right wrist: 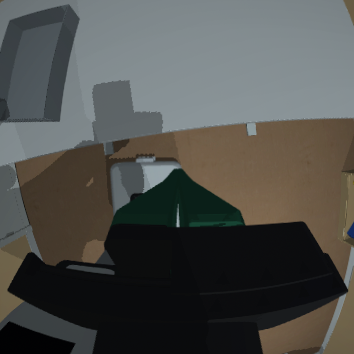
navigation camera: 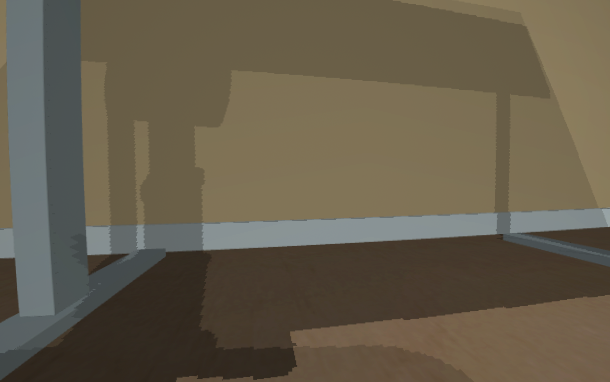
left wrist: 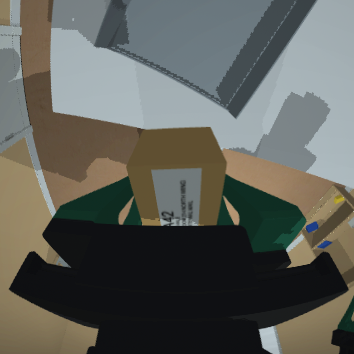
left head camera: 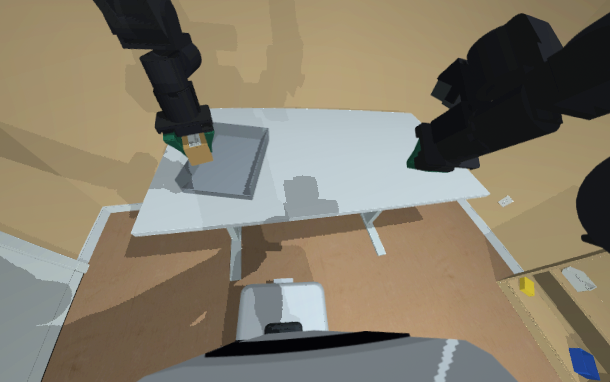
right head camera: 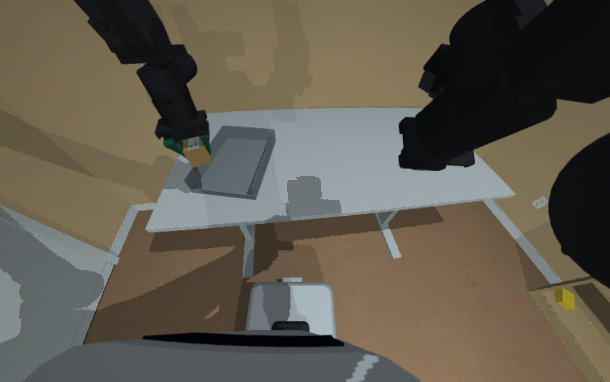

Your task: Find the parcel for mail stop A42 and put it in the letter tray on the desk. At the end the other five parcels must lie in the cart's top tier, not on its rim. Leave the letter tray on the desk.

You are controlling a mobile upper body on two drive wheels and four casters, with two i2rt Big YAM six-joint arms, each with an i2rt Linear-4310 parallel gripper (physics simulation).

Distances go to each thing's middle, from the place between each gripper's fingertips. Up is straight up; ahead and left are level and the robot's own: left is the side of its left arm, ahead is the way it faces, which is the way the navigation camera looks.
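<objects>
As I look at the grey letter tray [left head camera: 238,151], my left hand is 200 mm above it, 220 mm short of it and 10 mm to the right of it.
From my right hand, the grey letter tray is 46 cm to the left, 32 cm ahead and 29 cm below.
</objects>
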